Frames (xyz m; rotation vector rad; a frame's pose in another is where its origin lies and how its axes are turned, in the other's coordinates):
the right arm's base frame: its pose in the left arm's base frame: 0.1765 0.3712 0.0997 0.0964 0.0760 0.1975
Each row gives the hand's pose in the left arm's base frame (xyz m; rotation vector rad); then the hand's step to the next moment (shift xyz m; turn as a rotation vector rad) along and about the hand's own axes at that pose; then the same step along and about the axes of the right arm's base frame.
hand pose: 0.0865 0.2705 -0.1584 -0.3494 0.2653 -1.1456
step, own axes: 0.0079 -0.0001 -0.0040 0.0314 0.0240 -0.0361
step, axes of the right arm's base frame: 0.0001 -0.0083 -0.0030 0.0162 -0.0324 -0.0394
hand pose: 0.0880 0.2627 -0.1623 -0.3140 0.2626 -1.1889
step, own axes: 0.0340 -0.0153 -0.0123 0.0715 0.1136 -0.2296
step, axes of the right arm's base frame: -0.0128 -0.0369 -0.0039 0.0459 -0.0846 -0.2479
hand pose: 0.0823 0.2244 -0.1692 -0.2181 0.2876 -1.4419
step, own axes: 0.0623 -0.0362 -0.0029 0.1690 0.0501 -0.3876
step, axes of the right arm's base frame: -0.0414 -0.0585 0.0082 -0.0636 -0.1771 -0.3820
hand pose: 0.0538 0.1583 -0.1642 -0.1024 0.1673 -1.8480
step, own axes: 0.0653 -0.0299 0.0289 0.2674 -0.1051 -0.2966
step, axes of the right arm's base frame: -0.0545 -0.0435 0.0336 -0.2393 -0.1908 -0.2772
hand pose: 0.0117 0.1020 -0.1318 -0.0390 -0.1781 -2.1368
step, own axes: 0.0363 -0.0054 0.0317 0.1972 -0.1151 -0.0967
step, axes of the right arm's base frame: -0.0318 -0.0139 0.0339 -0.2125 -0.0852 -0.0952
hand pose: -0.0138 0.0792 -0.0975 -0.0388 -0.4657 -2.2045
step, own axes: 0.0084 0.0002 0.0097 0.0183 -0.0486 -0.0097
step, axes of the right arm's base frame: -0.0076 -0.0007 0.0103 -0.0430 0.0169 -0.0257
